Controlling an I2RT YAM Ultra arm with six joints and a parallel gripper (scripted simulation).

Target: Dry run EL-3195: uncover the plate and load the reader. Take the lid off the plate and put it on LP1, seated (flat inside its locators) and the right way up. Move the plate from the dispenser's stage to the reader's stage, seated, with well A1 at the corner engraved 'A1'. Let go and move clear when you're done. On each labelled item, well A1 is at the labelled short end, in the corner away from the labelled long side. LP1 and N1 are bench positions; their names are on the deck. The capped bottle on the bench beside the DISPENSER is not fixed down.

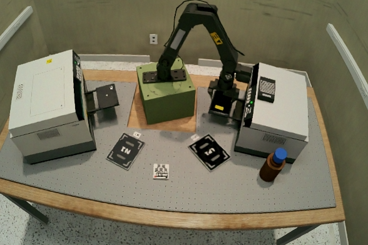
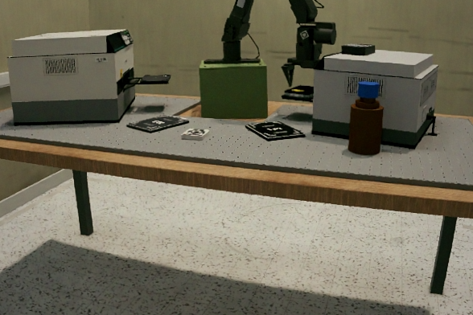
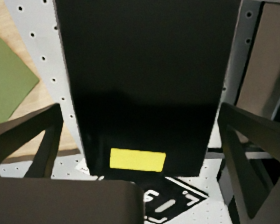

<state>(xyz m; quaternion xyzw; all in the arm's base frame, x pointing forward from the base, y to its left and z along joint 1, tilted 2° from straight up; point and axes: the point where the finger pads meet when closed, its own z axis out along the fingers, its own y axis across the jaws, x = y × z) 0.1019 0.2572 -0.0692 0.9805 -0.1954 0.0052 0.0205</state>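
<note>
The lid is 1 cm below my hand. The rest, counted from my hand: clear well plate (2 cm below).
</note>
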